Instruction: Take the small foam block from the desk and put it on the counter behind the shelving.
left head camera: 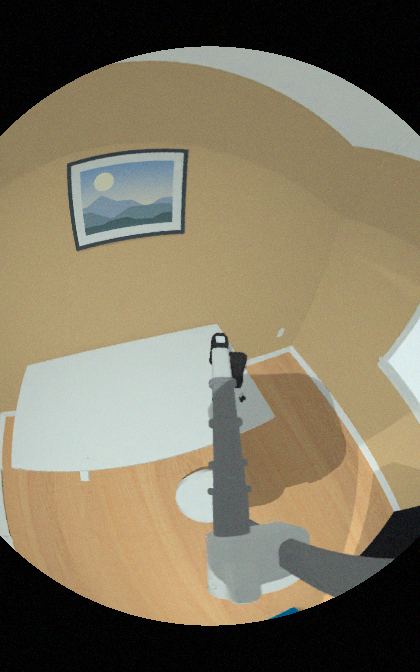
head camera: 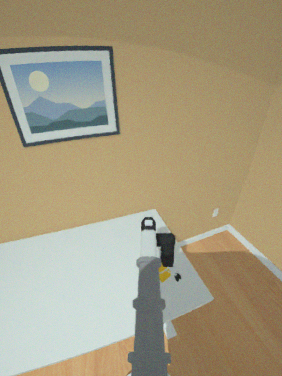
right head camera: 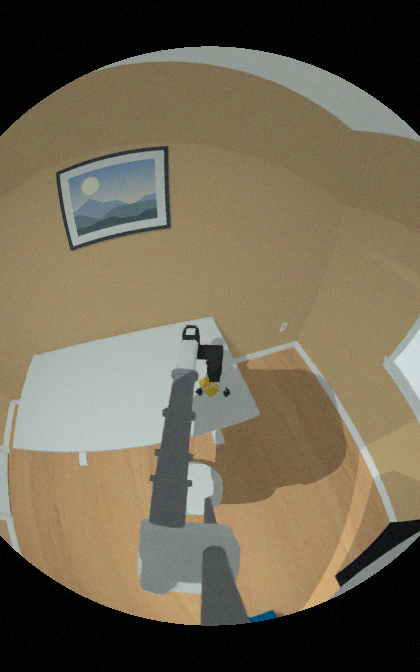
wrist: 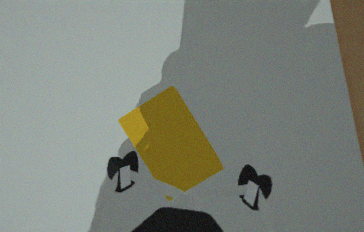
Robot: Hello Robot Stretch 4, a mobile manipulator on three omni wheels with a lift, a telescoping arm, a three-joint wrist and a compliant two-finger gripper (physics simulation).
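Frame: origin at the robot's base, x back, y right, z up, level; millimetres.
Seen in the pictures: gripper, fingertip midpoint: (head camera: 165, 279) (wrist: 189, 171).
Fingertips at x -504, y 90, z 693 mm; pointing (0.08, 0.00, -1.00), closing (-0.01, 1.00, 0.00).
Note:
A point is followed by its place in that frame.
The small foam block (head camera: 164, 274) @[z 738, x -511, y 84 mm] (right head camera: 212, 390) (wrist: 172, 140) @[z 738, x -545, y 71 mm] is yellow and lies on the white desk (head camera: 75, 290) @[z 693, x -430, y -386 mm] (left head camera: 100, 410) (right head camera: 100, 400) (wrist: 50, 75) @[z 693, x -594, y -80 mm] near its right end, mostly in shadow. My gripper (right head camera: 213, 392) (wrist: 189, 171) @[z 693, x -504, y 90 mm] is open, pointing down over the desk. In the wrist view one fingertip is on each side of the block's near end, with gaps on both sides; most of the block extends ahead of the fingers, and it sits turned at an angle to them. The exact fingertip height is unclear. In the left head view the arm hides the block. The counter and shelving do not show.
A round white stool (left head camera: 194, 495) (right head camera: 202, 487) stands on the wood floor in front of the desk, below the arm. A wall with a framed picture (head camera: 65, 95) @[z 1573, x -944, y -415 mm] (left head camera: 127, 197) (right head camera: 115, 195) rises behind the desk. Floor lies beyond the desk's right edge.

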